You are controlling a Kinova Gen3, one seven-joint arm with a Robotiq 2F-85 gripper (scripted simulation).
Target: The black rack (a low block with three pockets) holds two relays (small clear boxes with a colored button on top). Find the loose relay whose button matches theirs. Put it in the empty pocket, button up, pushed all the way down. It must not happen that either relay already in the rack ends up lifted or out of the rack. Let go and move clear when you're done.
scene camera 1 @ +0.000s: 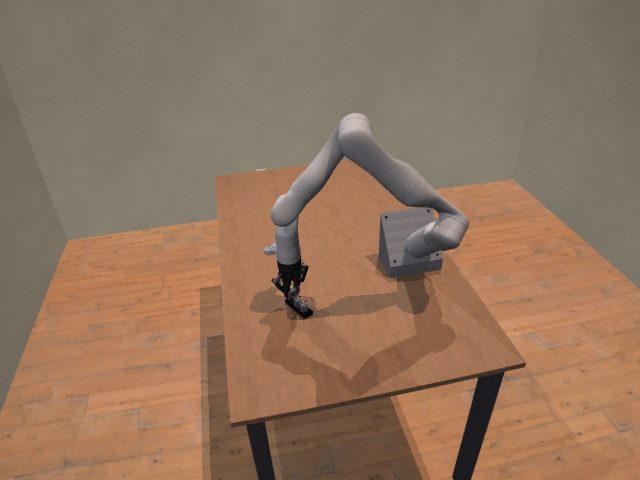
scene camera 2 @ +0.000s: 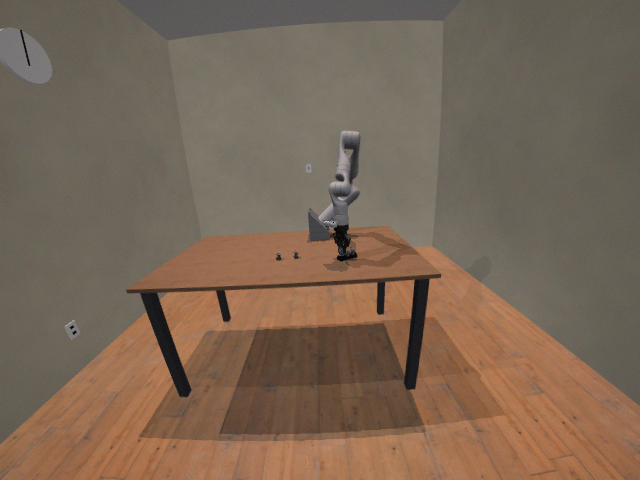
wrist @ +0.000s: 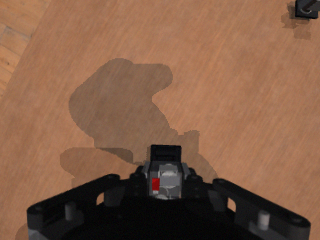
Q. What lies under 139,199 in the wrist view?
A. The gripper.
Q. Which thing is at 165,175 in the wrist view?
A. A clear relay.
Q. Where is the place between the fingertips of the gripper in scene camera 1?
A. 292,295
